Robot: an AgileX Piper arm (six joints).
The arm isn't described. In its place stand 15 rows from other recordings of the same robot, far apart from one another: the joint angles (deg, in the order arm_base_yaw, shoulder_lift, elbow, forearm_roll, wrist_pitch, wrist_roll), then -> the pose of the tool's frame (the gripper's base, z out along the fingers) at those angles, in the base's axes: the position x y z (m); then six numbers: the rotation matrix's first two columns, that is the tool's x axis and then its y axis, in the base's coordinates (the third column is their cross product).
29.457, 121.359, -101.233, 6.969, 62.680, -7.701 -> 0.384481 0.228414 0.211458 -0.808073 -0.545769 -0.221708 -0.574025 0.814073 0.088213
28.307, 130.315, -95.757, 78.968, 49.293, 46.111 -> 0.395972 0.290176 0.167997 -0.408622 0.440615 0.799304 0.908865 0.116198 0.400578
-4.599, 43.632, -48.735, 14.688, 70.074, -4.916 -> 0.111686 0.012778 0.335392 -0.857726 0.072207 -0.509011 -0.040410 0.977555 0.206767
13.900, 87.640, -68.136, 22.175, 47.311, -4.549 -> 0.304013 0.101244 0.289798 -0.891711 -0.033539 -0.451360 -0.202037 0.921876 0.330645
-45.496, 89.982, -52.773, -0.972, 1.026, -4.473 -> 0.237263 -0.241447 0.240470 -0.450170 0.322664 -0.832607 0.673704 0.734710 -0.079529
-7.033, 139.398, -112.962, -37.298, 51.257, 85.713 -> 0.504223 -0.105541 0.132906 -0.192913 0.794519 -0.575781 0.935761 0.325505 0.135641
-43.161, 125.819, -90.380, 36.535, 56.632, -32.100 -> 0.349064 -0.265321 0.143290 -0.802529 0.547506 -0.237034 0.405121 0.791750 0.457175
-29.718, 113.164, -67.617, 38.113, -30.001, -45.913 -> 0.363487 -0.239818 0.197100 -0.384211 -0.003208 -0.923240 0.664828 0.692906 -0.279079
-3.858, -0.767, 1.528, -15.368, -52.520, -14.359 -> 0.016878 0.018043 0.271807 0.775378 -0.448538 -0.444525 0.285620 0.876899 -0.386612
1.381, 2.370, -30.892, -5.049, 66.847, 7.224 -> -0.007617 -0.007549 0.280327 -0.541838 0.077896 -0.836866 0.093454 0.995105 0.032117
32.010, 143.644, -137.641, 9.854, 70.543, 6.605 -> 0.441840 0.293516 0.191827 -0.888752 -0.355141 -0.289820 -0.420260 0.883755 0.205814
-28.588, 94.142, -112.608, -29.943, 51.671, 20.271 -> 0.296054 -0.201912 0.487603 -0.351332 0.202657 -0.914055 0.757797 0.634894 -0.150508
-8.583, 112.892, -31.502, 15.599, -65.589, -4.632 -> 0.305382 -0.068627 0.111821 -0.186120 0.061453 -0.980603 0.388412 0.921347 -0.015982
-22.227, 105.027, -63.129, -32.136, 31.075, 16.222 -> 0.326276 -0.160321 0.174147 -0.912536 0.155877 -0.378128 0.291179 0.896845 -0.332992
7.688, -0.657, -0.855, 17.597, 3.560, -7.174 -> 0.053946 0.009006 0.213584 0.025486 0.185411 -0.982330 -0.159544 0.970809 0.179097
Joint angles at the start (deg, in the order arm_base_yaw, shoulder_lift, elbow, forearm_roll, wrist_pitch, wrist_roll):
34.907 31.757 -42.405 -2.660 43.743 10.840
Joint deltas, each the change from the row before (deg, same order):
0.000 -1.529 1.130 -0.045 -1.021 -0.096
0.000 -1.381 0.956 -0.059 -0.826 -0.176
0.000 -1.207 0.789 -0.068 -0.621 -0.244
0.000 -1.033 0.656 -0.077 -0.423 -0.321
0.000 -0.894 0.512 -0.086 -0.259 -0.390
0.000 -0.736 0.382 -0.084 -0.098 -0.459
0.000 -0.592 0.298 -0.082 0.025 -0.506
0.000 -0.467 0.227 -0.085 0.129 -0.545
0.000 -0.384 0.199 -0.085 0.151 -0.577
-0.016 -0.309 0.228 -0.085 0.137 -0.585
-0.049 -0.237 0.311 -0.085 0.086 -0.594
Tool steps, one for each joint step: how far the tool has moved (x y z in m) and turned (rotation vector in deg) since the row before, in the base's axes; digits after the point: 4 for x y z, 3 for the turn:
-0.0036 -0.0025 -0.0023 0.694 -1.242 0.078
-0.0032 -0.0023 -0.0019 0.527 -1.150 0.098
-0.0029 -0.0020 -0.0017 0.348 -1.014 0.112
-0.0025 -0.0018 -0.0015 0.146 -0.860 0.128
-0.0022 -0.0016 -0.0012 -0.005 -0.769 0.141
-0.0019 -0.0014 -0.0010 -0.164 -0.646 0.156
-0.0015 -0.0012 -0.0009 -0.303 -0.518 0.165
-0.0012 -0.0010 -0.0008 -0.426 -0.409 0.171
-0.0010 -0.0008 -0.0008 -0.495 -0.361 0.181
-0.0007 -0.0007 -0.0011 -0.553 -0.290 0.169
-0.0004 -0.0005 -0.0015 -0.620 -0.209 0.143

